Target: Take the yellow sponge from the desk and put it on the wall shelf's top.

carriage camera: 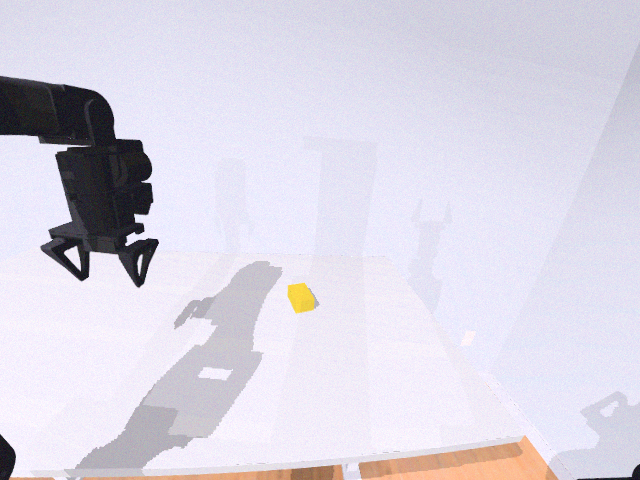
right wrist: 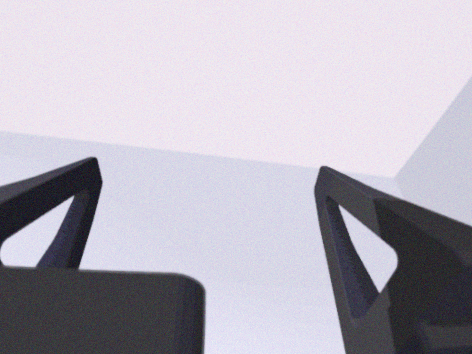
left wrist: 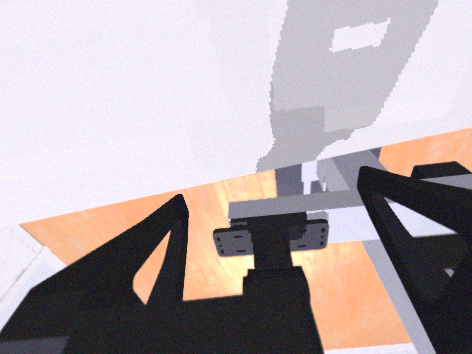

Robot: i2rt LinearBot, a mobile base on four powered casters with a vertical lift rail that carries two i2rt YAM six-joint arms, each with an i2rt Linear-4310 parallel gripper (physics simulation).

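Where they show: left gripper, between the fingertips: [carriage camera: 112, 282] [left wrist: 269, 189]; right gripper, between the fingertips: [right wrist: 210, 173]; left arm's base, origin of its link: [left wrist: 269, 237].
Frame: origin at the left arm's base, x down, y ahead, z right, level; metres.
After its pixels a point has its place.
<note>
The yellow sponge [carriage camera: 300, 298] {x 0.017, y 0.526, z 0.300 m} lies on the white desk [carriage camera: 403, 403] {x 0.058, y 0.250, z 0.536 m} [left wrist: 125, 100] {x 0.058, y 0.258, z -0.187 m}, toward its back, in the carriage view. My left gripper [carriage camera: 111, 283] {x -0.181, y 0.258, z -0.002 m} [left wrist: 269, 189] {x -0.181, y 0.258, z -0.002 m} is open and empty, pointing down, above the desk and to the left of the sponge. Its wrist view shows the desk's front edge and the floor beyond it between the fingers. My right gripper [right wrist: 210, 173] {x -0.439, y 0.049, z 0.657 m} is open and empty, in front of a pale wall and ceiling in its own wrist view. The wall shelf does not show in these views.
A pale wall [carriage camera: 439, 77] {x -0.685, y 0.980, z 0.748 m} stands behind the desk, with shadows on it. Another wall [carriage camera: 594, 258] {x -0.048, y 0.869, z 1.612 m} is at the right. Wooden floor [carriage camera: 439, 467] {x 1.008, y 0.551, z 1.034 m} [left wrist: 350, 295] {x 1.008, y -2.269, z 0.808 m} shows past the desk's front edge. Parts of my own base and mount [left wrist: 300, 200] {x 0.039, y 0.045, z 0.062 m} show under the left gripper.
</note>
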